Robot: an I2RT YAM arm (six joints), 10 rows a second.
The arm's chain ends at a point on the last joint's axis. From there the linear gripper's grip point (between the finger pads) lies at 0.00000 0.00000 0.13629 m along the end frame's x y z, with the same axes.
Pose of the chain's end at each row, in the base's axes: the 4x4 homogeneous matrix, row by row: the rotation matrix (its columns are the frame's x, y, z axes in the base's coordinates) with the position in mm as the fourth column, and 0 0 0 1 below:
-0.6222, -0.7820, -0.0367, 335.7; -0.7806, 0.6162, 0.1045, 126.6; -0.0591, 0.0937, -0.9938, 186.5; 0, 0, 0, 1
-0.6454, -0.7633, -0.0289, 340.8; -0.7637, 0.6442, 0.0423, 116.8; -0.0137, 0.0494, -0.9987, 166.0; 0, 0, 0, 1
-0.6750, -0.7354, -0.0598, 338.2; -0.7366, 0.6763, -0.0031, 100.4; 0.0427, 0.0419, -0.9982, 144.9; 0, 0, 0, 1
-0.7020, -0.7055, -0.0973, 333.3; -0.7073, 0.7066, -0.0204, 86.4; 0.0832, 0.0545, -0.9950, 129.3; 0, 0, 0, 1
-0.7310, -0.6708, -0.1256, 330.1; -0.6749, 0.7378, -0.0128, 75.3; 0.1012, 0.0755, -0.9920, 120.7; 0, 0, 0, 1
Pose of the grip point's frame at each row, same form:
-0.6222, -0.7820, -0.0367, 330.7; -0.7806, 0.6162, 0.1045, 140.8; -0.0591, 0.0937, -0.9938, 51.1; 0, 0, 0, 1
-0.6454, -0.7633, -0.0289, 336.9; -0.7637, 0.6442, 0.0423, 122.6; -0.0137, 0.0494, -0.9987, 29.9; 0, 0, 0, 1
-0.6750, -0.7354, -0.0598, 330.0; -0.7366, 0.6763, -0.0031, 100.0; 0.0427, 0.0419, -0.9982, 8.9; 0, 0, 0, 1
-0.7020, -0.7055, -0.0973, 320.0; -0.7073, 0.7066, -0.0204, 83.6; 0.0832, 0.0545, -0.9950, -6.3; 0, 0, 0, 1
-0.7310, -0.6708, -0.1256, 313.0; -0.6749, 0.7378, -0.0128, 73.6; 0.1012, 0.0755, -0.9920, -14.5; 0, 0, 0, 1

